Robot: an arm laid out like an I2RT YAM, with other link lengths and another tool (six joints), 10 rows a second.
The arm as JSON. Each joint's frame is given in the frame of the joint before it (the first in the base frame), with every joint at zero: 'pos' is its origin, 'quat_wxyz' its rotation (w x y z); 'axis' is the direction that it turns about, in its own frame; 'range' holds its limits. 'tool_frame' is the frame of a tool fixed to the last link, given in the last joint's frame.
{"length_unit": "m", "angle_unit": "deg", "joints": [
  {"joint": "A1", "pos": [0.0, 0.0, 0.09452], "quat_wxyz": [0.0, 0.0, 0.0, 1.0], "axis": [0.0, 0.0, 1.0], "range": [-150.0, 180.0]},
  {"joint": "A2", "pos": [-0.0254, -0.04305, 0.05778], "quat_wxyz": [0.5, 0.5, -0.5, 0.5], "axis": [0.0, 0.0, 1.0], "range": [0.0, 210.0]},
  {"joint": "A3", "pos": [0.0, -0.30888, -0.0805], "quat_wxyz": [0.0, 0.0, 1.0, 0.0], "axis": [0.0, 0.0, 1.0], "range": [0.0, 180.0]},
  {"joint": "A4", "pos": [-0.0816, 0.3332, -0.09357], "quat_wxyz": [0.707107, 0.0, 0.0, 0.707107], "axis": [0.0, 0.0, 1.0], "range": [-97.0, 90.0]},
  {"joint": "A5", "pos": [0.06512, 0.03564, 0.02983], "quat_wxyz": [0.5, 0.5, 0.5, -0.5], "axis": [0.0, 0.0, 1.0], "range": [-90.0, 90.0]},
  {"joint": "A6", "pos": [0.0, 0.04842, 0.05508], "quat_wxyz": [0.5, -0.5, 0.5, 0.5], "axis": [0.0, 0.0, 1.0], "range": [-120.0, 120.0]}
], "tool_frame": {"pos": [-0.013, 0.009, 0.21], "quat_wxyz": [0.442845, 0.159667, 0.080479, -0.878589]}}
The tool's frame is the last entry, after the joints.
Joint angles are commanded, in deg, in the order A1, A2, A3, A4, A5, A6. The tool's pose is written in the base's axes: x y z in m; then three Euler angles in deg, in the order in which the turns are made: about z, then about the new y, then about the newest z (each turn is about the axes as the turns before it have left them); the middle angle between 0 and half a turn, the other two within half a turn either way. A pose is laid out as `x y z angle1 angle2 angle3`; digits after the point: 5 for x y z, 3 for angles.
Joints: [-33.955 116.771 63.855 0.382 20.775 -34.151]
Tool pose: 0.44848 -0.39742 -0.04314 -71.135 158.343 -10.001
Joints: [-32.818 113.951 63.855 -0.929 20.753 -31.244]
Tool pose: 0.45881 -0.38963 -0.01947 -65.153 157.223 -2.476
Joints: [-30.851 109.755 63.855 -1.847 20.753 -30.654]
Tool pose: 0.47805 -0.37724 0.01970 -59.003 154.389 2.568
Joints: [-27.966 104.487 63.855 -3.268 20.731 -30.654]
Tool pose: 0.50016 -0.35458 0.06833 -52.755 150.951 6.333
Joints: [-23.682 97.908 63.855 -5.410 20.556 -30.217]
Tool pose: 0.52391 -0.31480 0.12711 -44.984 146.889 10.566
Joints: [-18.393 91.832 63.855 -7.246 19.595 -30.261]
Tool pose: 0.54689 -0.25970 0.18023 -36.148 143.089 13.931
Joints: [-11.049 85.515 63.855 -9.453 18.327 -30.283]
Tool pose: 0.56539 -0.18027 0.23264 -25.504 139.334 16.785
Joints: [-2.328 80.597 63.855 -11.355 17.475 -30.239]
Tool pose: 0.57319 -0.08833 0.27140 -14.790 136.494 18.501
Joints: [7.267 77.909 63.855 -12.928 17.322 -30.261]
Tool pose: 0.56955 0.00778 0.28974 -4.753 135.422 18.912
